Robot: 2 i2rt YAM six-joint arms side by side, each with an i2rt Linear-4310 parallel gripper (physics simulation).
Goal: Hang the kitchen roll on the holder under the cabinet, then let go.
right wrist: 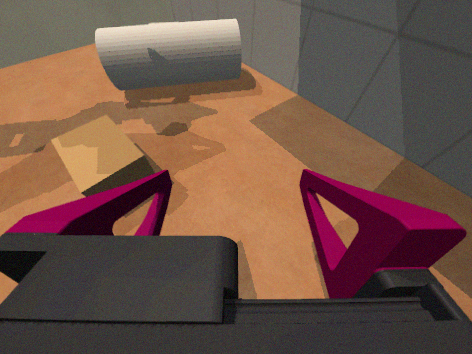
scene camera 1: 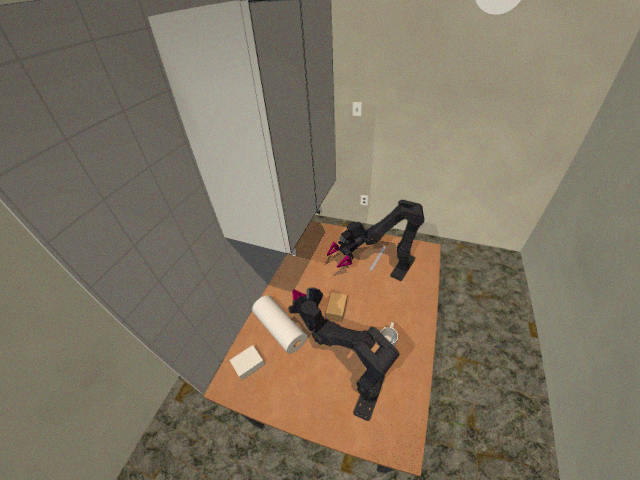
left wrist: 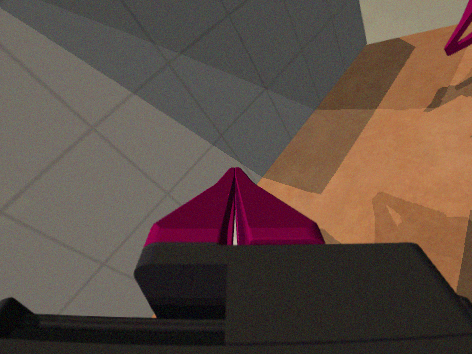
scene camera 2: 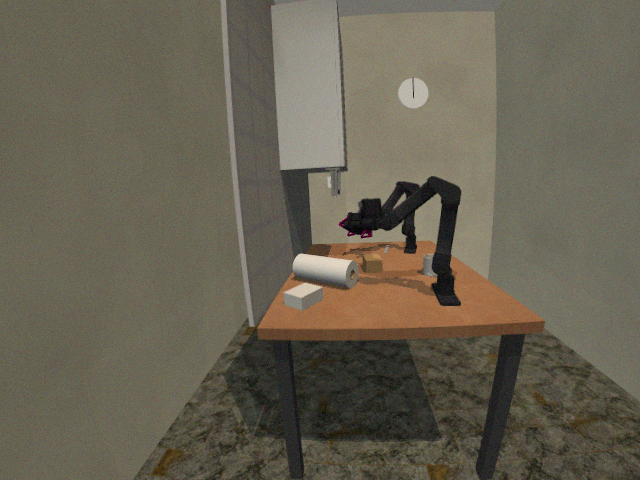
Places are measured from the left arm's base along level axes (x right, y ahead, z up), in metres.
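Pixels of known places: left gripper, fingertip midpoint: [scene camera 1: 293, 290] [left wrist: 235, 176] [scene camera 2: 339, 224]; right gripper, fingertip midpoint: [right wrist: 235, 176] [scene camera 1: 331, 261] [scene camera 2: 354, 236]; left arm's base at its link origin: [scene camera 1: 369, 394] [scene camera 2: 444, 294]; right arm's base at its link origin: [scene camera 1: 403, 267] [scene camera 2: 410, 249].
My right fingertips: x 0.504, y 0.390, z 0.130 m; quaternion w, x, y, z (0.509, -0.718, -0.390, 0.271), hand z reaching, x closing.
Note:
Ahead of a thing's pixels: the offset from my right fingertips to its top centre. "spot": to the spot under its first point.
The white kitchen roll @(dy +0.098, dx -0.391, dz -0.014 m) [scene camera 1: 278, 322] [scene camera 2: 323, 270] [right wrist: 172, 54] lies on its side on the table, near the tiled wall. The holder @(dy +0.079, dx -0.080, dz +0.387 m) [scene camera 2: 334, 182] hangs under the cabinet @(spot: dy +0.163, dx -0.338, dz +0.809 m) [scene camera 1: 217, 129] [scene camera 2: 308, 87], with no roll on it; it is hidden in scene camera 1. My left gripper [scene camera 1: 295, 294] [scene camera 2: 341, 224] [left wrist: 235, 176] is shut with its fingertips together, holding nothing, above the table beside the roll's far end. My right gripper [scene camera 1: 336, 255] [right wrist: 235, 176] is open and empty above the far part of the table, well away from the roll.
A white box @(dy +0.138, dx -0.606, dz -0.080 m) [scene camera 1: 247, 361] [scene camera 2: 303, 296] lies near the roll. A tan block @(dy -0.105, dx -0.185, dz -0.070 m) [scene camera 1: 336, 305] [scene camera 2: 372, 262] [right wrist: 97, 152] lies beside the left arm. A white mug @(spot: dy -0.386, dx -0.225, dz -0.114 m) [scene camera 1: 389, 335] [scene camera 2: 428, 265] stands behind the left arm. A thin grey strip @(dy -0.188, dx +0.229, dz -0.128 m) [scene camera 1: 377, 257] lies by the right arm.

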